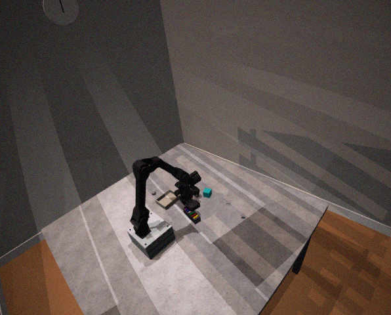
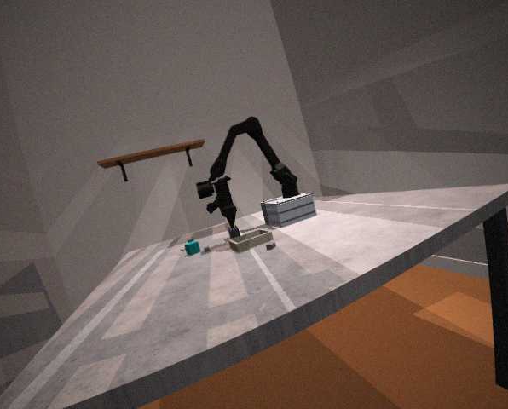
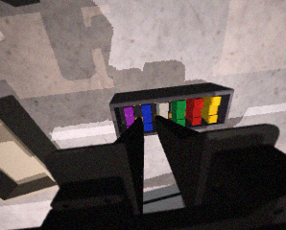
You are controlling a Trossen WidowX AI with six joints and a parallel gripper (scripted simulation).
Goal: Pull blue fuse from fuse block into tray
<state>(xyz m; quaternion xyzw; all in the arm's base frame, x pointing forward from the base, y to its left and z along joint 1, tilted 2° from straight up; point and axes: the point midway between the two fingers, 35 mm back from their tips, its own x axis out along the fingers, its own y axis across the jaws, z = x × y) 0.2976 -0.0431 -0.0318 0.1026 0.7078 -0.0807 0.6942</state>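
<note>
Right now the blue fuse is 20 mm below my gripper tip. Round my gripper tip: white fuse (20 mm to the right, 20 mm below); green fuse (30 mm to the right, 20 mm below, 10 mm behind); purple fuse (20 mm to the left, 20 mm below).
</note>
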